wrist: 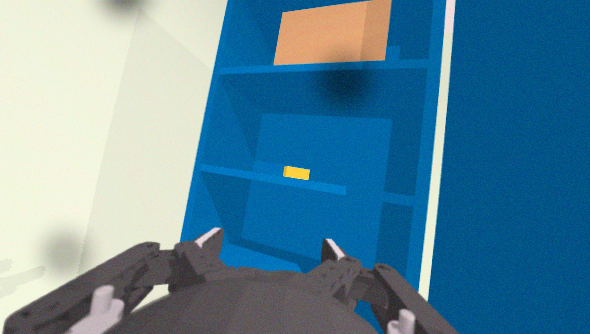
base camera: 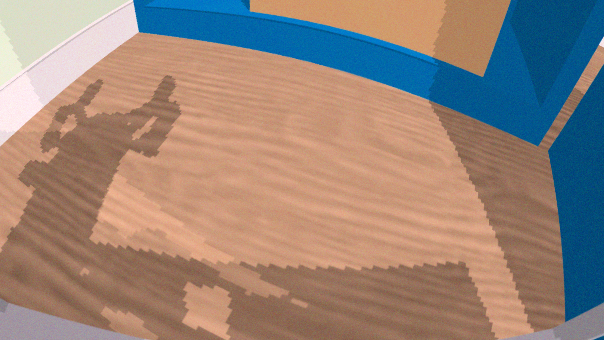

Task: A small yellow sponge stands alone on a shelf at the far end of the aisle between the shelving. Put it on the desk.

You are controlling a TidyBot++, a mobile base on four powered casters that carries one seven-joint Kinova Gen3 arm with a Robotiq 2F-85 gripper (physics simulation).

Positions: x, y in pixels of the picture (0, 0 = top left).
Labels:
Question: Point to a blue shelving unit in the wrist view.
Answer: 504, 248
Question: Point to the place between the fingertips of the gripper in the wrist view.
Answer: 273, 244

